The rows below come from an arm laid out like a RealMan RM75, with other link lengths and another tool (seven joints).
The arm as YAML. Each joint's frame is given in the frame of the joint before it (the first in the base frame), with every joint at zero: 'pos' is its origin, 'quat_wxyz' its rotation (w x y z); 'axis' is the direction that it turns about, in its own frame. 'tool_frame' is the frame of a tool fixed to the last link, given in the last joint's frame.
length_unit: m
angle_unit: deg
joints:
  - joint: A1
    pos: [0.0, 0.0, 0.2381]
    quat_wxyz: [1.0, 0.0, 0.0, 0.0]
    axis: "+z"
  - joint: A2
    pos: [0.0, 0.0, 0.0]
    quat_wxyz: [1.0, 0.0, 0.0, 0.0]
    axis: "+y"
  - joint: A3
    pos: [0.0, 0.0, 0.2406]
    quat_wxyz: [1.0, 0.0, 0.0, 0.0]
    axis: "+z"
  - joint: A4
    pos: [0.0, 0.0, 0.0]
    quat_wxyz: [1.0, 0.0, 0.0, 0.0]
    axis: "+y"
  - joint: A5
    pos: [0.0, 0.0, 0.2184]
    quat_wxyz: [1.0, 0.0, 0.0, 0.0]
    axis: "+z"
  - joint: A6
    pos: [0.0, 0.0, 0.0]
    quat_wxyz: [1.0, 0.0, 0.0, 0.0]
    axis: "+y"
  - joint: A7
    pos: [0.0, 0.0, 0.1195]
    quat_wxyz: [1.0, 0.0, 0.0, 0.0]
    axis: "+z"
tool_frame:
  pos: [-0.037, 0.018, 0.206]
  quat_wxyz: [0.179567, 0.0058, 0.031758, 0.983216]
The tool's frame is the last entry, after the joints.
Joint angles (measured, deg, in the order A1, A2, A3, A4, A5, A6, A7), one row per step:
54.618 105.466 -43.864 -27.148 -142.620 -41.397 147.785
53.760 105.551 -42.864 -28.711 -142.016 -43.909 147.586
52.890 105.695 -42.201 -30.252 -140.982 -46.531 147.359
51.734 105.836 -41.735 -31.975 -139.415 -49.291 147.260
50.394 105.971 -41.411 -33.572 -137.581 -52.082 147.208
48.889 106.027 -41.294 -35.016 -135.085 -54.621 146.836
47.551 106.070 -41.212 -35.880 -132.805 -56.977 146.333
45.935 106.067 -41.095 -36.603 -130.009 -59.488 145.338
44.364 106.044 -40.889 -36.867 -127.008 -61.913 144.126
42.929 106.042 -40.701 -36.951 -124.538 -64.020 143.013
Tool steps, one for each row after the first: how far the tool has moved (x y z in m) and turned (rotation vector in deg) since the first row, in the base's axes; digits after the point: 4 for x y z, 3 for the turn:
-0.0014 -0.0050 0.0001 -0.688 1.572 -0.088
-0.0046 -0.0108 -0.0016 -1.603 3.313 0.014
-0.0080 -0.0174 -0.0027 -2.434 5.451 0.090
-0.0105 -0.0254 -0.0044 -3.355 7.777 0.071
-0.0137 -0.0331 -0.0049 -4.064 10.223 0.326
-0.0161 -0.0417 -0.0078 -5.053 12.468 0.533
-0.0185 -0.0517 -0.0103 -6.075 14.917 0.983
-0.0214 -0.0620 -0.0132 -7.080 17.593 1.527
-0.0230 -0.0718 -0.0158 -7.975 19.833 1.966

